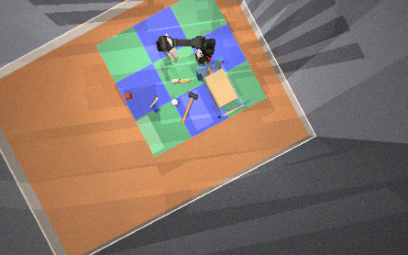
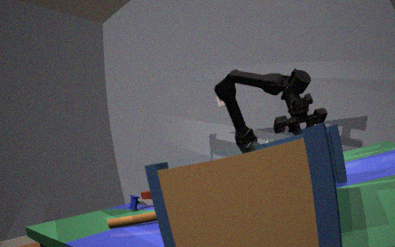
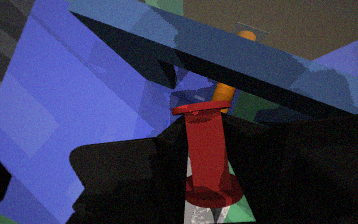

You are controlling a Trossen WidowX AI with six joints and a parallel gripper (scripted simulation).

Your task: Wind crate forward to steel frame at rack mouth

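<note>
Now: the winch 13 cm behind my gripper tip, 2 cm to the right of it and 10 cm below it. Round my gripper tip: blue-framed guard cubby (28 cm ahead, 4 cm to the right, 5 cm below); then red grip (2 cm behind, 1 cm to the right); then blue piece (8 cm ahead, 69 cm to the right, 10 cm below).
</note>
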